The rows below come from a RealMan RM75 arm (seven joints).
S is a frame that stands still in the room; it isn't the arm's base.
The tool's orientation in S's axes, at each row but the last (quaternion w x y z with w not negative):
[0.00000, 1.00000, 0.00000, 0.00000]
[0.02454, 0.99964, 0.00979, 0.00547]
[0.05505, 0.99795, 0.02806, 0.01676]
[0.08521, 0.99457, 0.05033, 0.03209]
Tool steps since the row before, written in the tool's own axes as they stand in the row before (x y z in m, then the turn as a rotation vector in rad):
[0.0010, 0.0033, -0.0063, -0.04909, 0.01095, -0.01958]
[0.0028, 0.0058, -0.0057, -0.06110, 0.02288, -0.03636]
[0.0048, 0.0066, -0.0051, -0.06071, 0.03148, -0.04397]
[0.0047, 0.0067, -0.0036, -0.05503, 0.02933, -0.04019]
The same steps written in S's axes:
[0.0010, -0.0033, 0.0063, -0.04909, -0.01095, 0.01958]
[0.0028, -0.0055, 0.0060, -0.06106, -0.02228, 0.03680]
[0.0050, -0.0057, 0.0059, -0.06048, -0.02996, 0.04532]
[0.0050, -0.0055, 0.0050, -0.05477, -0.02788, 0.04155]

